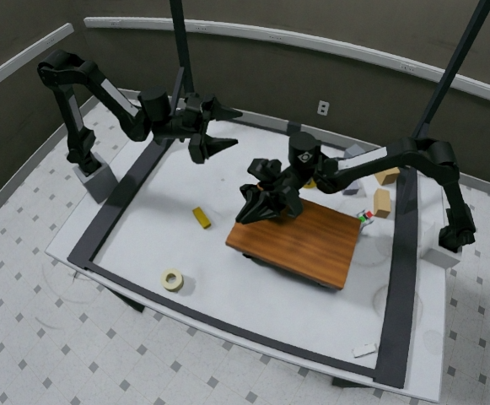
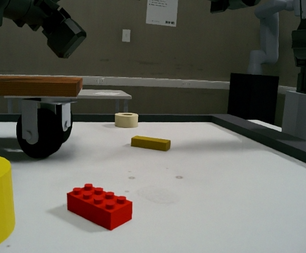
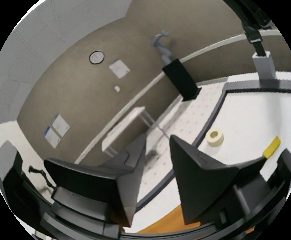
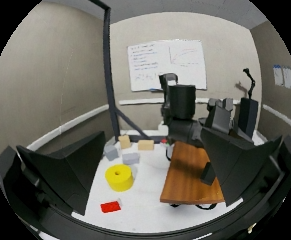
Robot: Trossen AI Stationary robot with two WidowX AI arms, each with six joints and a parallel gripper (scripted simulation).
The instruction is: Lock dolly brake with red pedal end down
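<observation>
Now: left hand 300 mm to the right of the brake pedal, 160 mm above it and 150 mm past it. From my left hand the other things lie so: white piece (340 mm to the left, 240 mm below, 200 mm ahead); then red brick (340 mm behind, 230 mm below, 20 mm to the right); then yellow block (230 mm below, 170 mm to the right, 100 mm behind).
</observation>
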